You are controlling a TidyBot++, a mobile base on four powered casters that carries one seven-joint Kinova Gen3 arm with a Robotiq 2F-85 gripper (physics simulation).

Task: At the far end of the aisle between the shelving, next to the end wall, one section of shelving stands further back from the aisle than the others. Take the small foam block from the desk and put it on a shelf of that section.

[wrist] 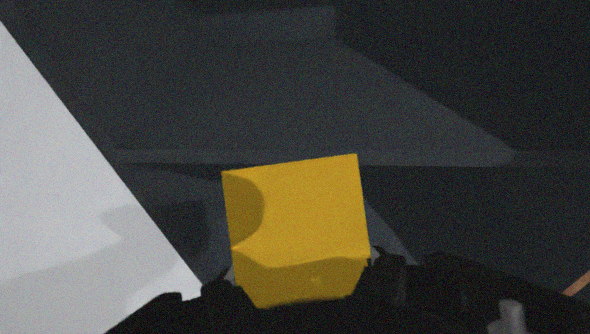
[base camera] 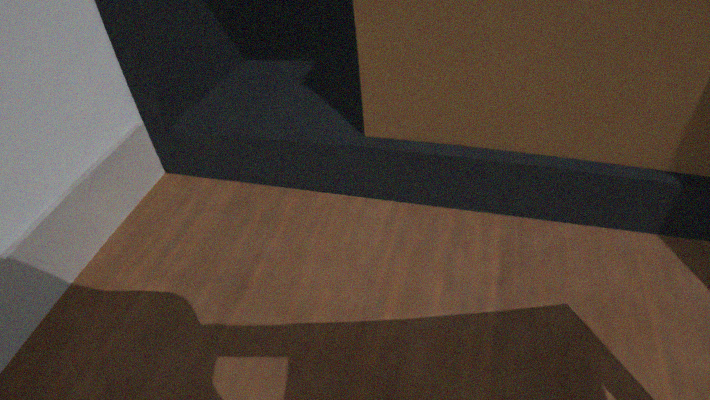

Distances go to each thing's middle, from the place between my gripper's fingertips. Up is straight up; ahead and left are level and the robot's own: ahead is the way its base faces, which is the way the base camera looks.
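Yellow foam block [wrist: 298, 231] in sight, 20 mm above my hand.
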